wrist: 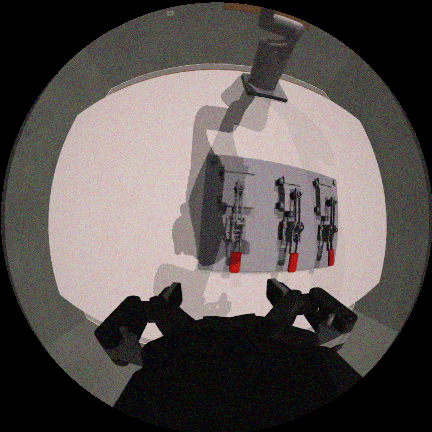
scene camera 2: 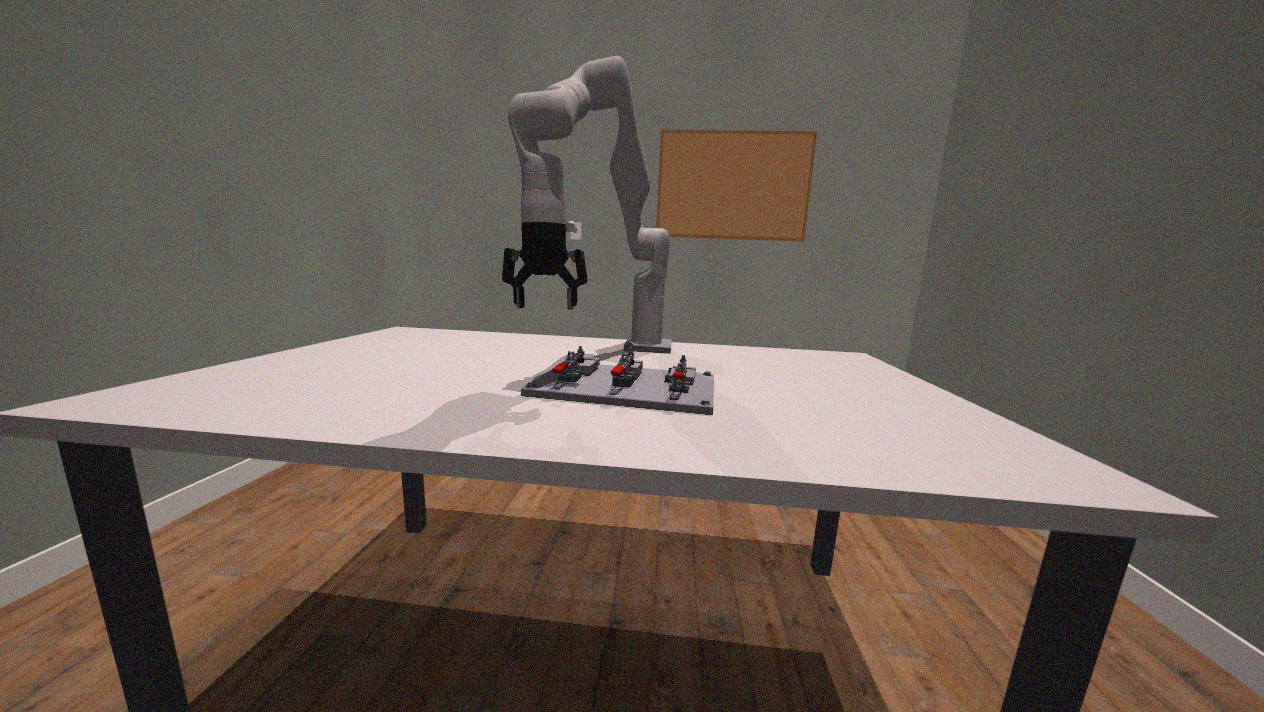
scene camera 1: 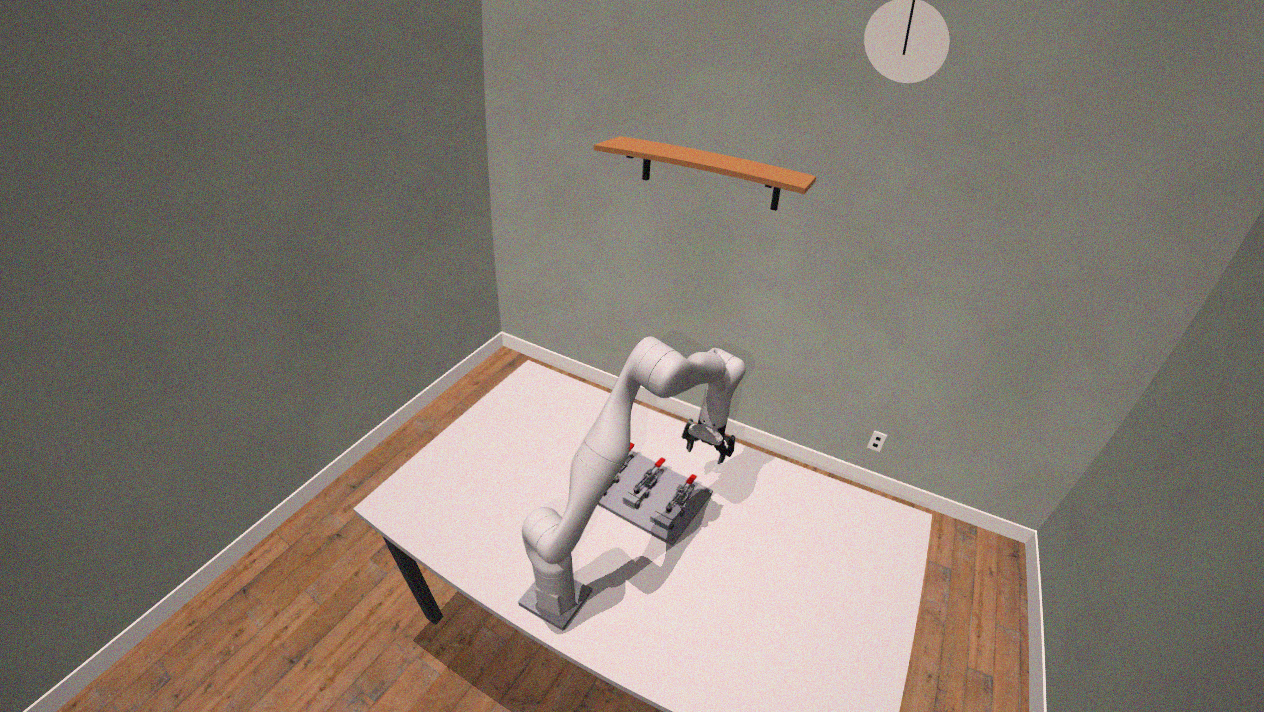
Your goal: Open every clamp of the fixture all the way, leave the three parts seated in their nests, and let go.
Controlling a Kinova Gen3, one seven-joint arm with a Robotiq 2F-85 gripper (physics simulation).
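Places are measured from the arm's base along level axes (x left, y back, z up), in centimetres.
Where they show: gripper, fingertip midpoint: (wrist: 224, 290) (scene camera 2: 545, 308) (scene camera 1: 704, 456); arm's base at its link origin: (wrist: 261, 82) (scene camera 2: 646, 341) (scene camera 1: 557, 597).
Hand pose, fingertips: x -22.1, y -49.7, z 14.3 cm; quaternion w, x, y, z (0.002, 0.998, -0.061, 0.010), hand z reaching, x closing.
Observation:
Things, the pixels of their top centre, and the offset from my fingertips. "spot": a spot on its surface instead. Level surfaces: height alone.
- grey fixture plate at its top centre: (scene camera 2: 626, 380) (wrist: 286, 215) (scene camera 1: 643, 489) dx +15.2, dy +6.1, dz -14.7 cm
- left clamp at a spot on its surface: (wrist: 237, 224) spot: dx +3.6, dy +6.1, dz -9.0 cm
- middle clamp at a spot on its surface: (wrist: 296, 225) spot: dx +14.3, dy +4.2, dz -9.7 cm
- right clamp at a spot on its surface: (wrist: 330, 231) spot: dx +24.8, dy +1.0, dz -11.0 cm
- white table at its surface level: dz -16.2 cm
The grey fixture plate (scene camera 1: 692, 521) (scene camera 2: 654, 385) (wrist: 264, 200) carries three dark clamps in a row. In the wrist view the left clamp (wrist: 237, 225), middle clamp (wrist: 296, 225) and right clamp (wrist: 328, 231) have low red handles pointing away from the arm's base. Whether each clamp is fully open is too small to tell. In scene camera 1 grey blocks (scene camera 1: 665, 520) (scene camera 1: 634, 500) show at the clamps' base-side ends; the parts and their seating are hard to make out. My gripper (scene camera 1: 705, 454) (scene camera 2: 544, 306) (wrist: 224, 290) is open and empty, high above the handle side, towards the wrist view's left clamp.
The fixture stands on a white table (scene camera 1: 796, 583) (scene camera 2: 309, 380) (wrist: 120, 175). The arm's base plate (scene camera 1: 530, 603) (scene camera 2: 652, 346) (wrist: 277, 95) stands beyond the fixture's other side. In scene camera 1 the arm's links hide part of the fixture. A shelf (scene camera 1: 707, 160) is on the wall.

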